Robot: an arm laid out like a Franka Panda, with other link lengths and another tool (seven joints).
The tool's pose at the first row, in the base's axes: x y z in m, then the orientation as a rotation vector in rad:
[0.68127 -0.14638 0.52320 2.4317 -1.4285 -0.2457]
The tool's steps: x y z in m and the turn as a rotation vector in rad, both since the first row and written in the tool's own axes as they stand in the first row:
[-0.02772 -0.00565 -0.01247 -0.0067 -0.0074 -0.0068]
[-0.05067 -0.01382 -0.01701 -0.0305 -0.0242 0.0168]
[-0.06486 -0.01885 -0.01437 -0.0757 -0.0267 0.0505]
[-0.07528 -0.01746 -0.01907 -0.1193 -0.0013 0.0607]
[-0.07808 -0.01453 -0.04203 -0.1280 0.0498 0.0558]
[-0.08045 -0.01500 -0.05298 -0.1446 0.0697 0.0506]
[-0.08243 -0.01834 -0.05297 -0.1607 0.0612 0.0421]
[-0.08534 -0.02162 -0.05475 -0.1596 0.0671 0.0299]
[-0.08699 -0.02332 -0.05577 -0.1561 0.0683 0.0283]
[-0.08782 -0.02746 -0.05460 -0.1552 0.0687 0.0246]
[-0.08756 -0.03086 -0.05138 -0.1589 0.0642 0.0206]
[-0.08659 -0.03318 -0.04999 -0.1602 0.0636 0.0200]
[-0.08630 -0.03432 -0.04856 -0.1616 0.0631 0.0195]
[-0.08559 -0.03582 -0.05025 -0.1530 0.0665 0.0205]
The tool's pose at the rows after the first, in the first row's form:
[0.67611 -0.11741 0.53268 2.4332 -1.4205 -0.2609]
[0.67296 -0.09286 0.53389 2.3993 -1.4441 -0.2919]
[0.66936 -0.07866 0.52954 2.3373 -1.4626 -0.3159]
[0.66454 -0.06936 0.53434 2.2899 -1.4428 -0.3094]
[0.66766 -0.06419 0.55686 2.2767 -1.4121 -0.2539]
[0.67017 -0.05997 0.56694 2.2634 -1.3902 -0.2415]
[0.67194 -0.05672 0.56575 2.2589 -1.3767 -0.2635]
[0.67374 -0.05237 0.56625 2.2677 -1.3611 -0.2584]
[0.67463 -0.04998 0.56660 2.2714 -1.3605 -0.2552]
[0.67727 -0.04758 0.56406 2.2748 -1.3566 -0.2549]
[0.67922 -0.04683 0.55986 2.2758 -1.3522 -0.2635]
[0.68118 -0.04686 0.55776 2.2753 -1.3512 -0.2651]
[0.68182 -0.04685 0.55602 2.2747 -1.3501 -0.2667]
[0.68391 -0.04649 0.55709 2.2801 -1.3539 -0.2571]

